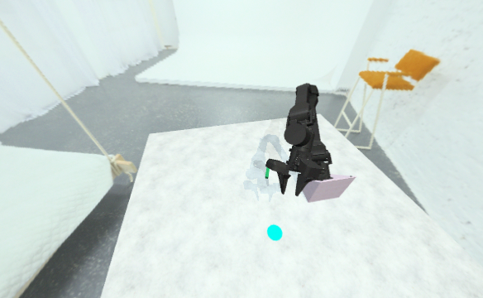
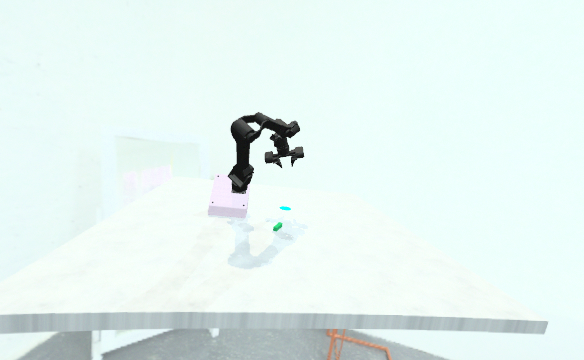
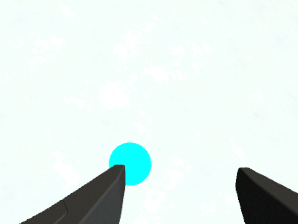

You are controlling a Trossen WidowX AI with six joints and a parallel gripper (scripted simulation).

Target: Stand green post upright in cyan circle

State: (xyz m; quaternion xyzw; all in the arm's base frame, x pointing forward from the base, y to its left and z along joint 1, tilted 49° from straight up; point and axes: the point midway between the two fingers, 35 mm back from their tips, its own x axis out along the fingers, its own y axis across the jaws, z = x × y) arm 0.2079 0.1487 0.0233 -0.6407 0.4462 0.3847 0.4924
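My gripper tip is 4 cm past the green post, 26 cm to the left of it and 22 cm above it. Also, from my gripper tip: cyan circle 2 cm ahead, 3 cm to the left, 22 cm below.
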